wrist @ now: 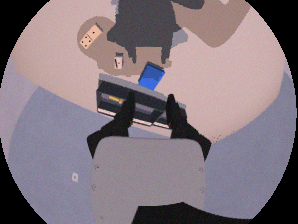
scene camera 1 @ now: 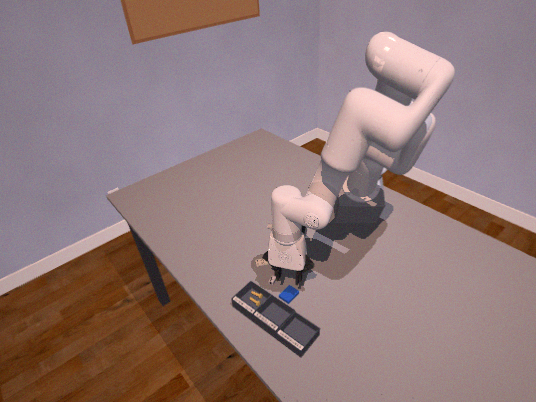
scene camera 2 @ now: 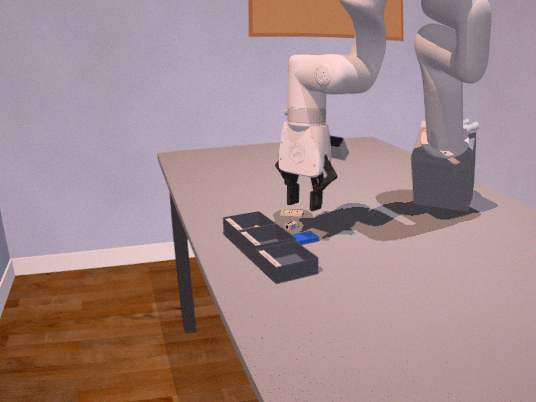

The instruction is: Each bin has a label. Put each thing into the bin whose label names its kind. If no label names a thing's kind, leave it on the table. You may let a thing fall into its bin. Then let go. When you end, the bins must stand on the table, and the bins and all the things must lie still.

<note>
The pictures show: the gripper and a dark bin.
The gripper also shows in the wrist view and in scene camera 1.
</note>
